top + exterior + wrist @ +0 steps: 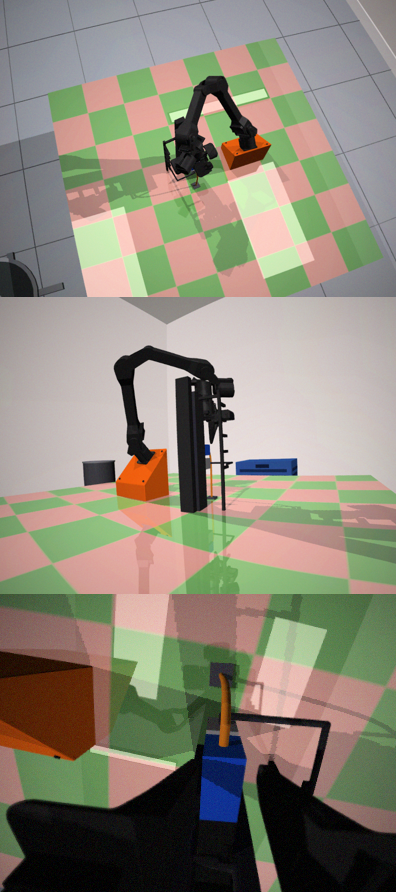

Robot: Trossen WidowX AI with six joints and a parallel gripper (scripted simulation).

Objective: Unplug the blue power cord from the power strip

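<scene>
My gripper tip is now 3 cm to the left of the blue plug, 1 cm short of it and 1 cm above it.
</scene>
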